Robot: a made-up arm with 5 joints.
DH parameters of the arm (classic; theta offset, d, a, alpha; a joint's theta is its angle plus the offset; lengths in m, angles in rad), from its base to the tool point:
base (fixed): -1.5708 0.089 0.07 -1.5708
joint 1: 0 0.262 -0.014 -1.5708
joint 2: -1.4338 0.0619 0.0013 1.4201
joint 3: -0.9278 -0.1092 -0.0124 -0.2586
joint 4: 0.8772 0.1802 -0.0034 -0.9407
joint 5: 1.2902 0.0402 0 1.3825
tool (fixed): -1.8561 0.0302 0 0
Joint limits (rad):
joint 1: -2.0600..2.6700
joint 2: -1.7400..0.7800
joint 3: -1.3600..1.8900
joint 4: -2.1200..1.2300
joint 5: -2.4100..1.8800
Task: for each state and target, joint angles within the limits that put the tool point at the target. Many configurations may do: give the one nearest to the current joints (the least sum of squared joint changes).
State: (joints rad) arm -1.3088 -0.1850 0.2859 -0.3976 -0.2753
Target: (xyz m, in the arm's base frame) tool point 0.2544 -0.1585 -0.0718
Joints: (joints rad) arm -1.1891 -0.8095 0.2377 -0.6190 -0.3061
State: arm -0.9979 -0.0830 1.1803 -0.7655 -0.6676
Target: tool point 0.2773 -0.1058 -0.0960
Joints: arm -0.7743 0.1039 1.0114 -0.7850 -0.6860
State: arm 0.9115 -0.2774 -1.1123 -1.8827 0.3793
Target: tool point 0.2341 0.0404 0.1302
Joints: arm 0.6117 -0.6235 -1.1633 -2.0981 0.2275
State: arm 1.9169 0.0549 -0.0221 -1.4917 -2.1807
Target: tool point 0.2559 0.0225 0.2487
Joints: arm 1.8208 -0.8583 -0.1506 -1.6243 -1.9374
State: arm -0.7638 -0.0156 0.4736 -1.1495 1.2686
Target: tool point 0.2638 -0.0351 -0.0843
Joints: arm -0.1302 -0.2217 0.8878 -0.8866 1.2998
